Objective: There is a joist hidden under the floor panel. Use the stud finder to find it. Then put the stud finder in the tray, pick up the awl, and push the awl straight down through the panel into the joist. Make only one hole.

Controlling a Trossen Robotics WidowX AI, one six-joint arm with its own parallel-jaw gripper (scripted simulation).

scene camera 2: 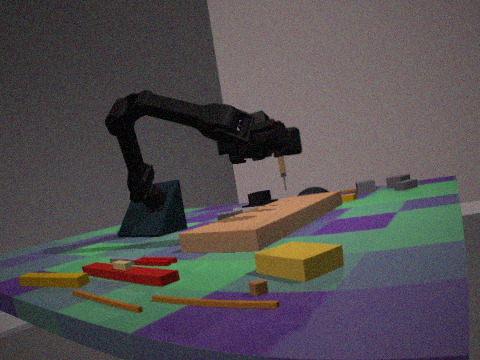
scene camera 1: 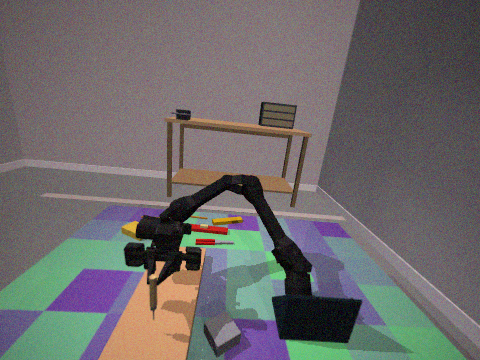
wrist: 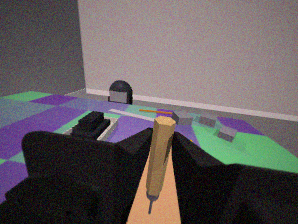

Path:
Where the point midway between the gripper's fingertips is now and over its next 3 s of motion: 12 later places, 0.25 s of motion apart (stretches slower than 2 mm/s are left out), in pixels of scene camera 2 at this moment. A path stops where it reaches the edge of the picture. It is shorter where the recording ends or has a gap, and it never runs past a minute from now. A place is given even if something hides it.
My gripper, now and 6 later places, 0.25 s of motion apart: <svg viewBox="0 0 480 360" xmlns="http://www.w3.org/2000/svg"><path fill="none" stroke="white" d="M279 147L280 151L280 154L281 158L282 162L282 164L282 166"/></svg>

